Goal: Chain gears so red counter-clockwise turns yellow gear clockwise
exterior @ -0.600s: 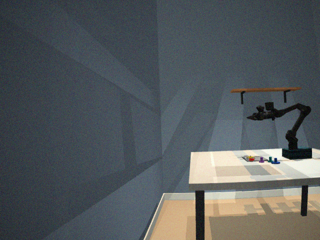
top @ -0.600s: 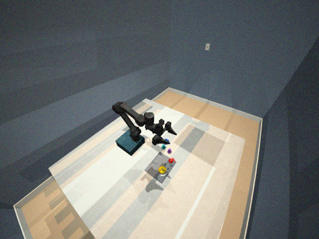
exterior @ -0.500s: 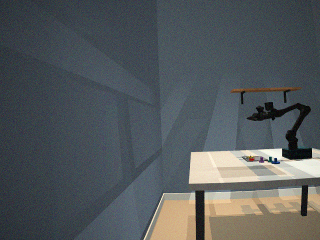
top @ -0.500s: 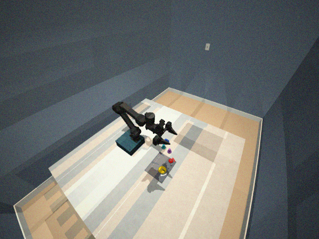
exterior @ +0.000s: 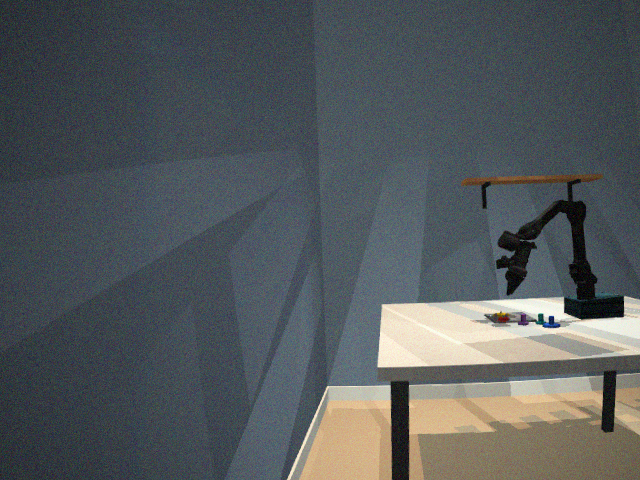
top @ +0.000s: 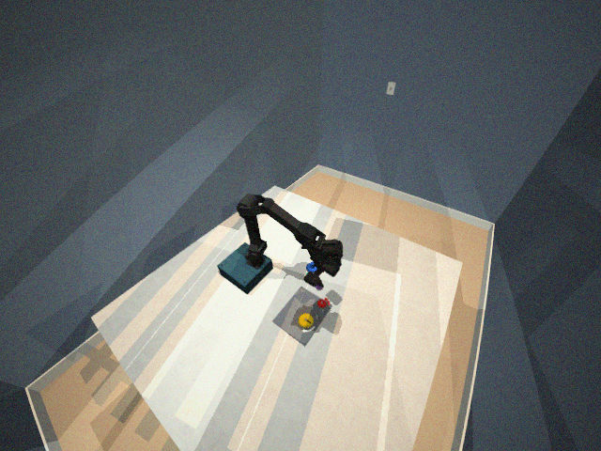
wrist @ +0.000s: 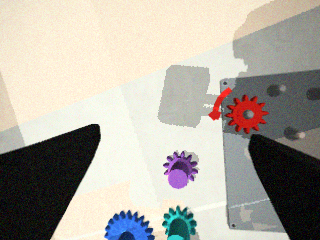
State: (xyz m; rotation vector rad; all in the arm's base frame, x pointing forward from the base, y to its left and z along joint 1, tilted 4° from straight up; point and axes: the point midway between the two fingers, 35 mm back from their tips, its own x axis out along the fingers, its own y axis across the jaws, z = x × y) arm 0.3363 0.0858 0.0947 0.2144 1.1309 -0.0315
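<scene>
The purple gear is 5 cm behind my gripper tip, 1 cm to the left of it and 10 cm below it. Round my gripper tip: teal gear: 12 cm behind, 2 cm to the left, 10 cm below; red gear: 1 cm ahead, 7 cm to the right, 10 cm below; red arrow: 2 cm ahead, 4 cm to the right, 11 cm below.
</scene>
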